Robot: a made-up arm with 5 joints.
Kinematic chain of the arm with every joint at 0, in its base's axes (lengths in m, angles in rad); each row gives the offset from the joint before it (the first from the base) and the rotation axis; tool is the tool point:
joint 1: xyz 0 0 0.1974 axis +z
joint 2: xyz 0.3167 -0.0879 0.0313 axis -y
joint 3: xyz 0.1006 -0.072 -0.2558 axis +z
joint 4: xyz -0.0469 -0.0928 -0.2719 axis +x
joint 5: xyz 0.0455 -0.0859 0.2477 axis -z
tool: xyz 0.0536 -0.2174 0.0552
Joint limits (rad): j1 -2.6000..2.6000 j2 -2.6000..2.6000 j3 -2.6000..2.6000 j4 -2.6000..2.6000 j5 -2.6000..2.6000
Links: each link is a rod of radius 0.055 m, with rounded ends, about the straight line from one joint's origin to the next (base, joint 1, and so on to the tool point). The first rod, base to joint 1, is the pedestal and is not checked.
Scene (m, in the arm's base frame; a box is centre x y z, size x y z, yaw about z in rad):
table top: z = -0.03
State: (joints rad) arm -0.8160 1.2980 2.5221 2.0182 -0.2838
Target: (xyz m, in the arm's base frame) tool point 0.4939 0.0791 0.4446
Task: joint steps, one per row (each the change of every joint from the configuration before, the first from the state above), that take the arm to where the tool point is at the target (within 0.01 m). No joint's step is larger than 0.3 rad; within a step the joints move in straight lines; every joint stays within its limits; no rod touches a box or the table.
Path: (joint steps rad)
1: 0.0797 0.0998 0.0111 -0.2927 -0.0348
2: 0.0797 0.0999 0.0112 -0.2928 -0.0349
3: 0.0797 0.0998 0.0111 -0.2927 -0.0348
4: 0.0797 0.0999 0.0111 -0.2927 -0.0349
5: 0.0798 0.0998 0.0111 -0.2927 -0.0348
6: 0.0797 0.0999 0.0112 -0.2928 -0.0349
7: 0.0797 0.0998 0.0111 -0.2927 -0.0348

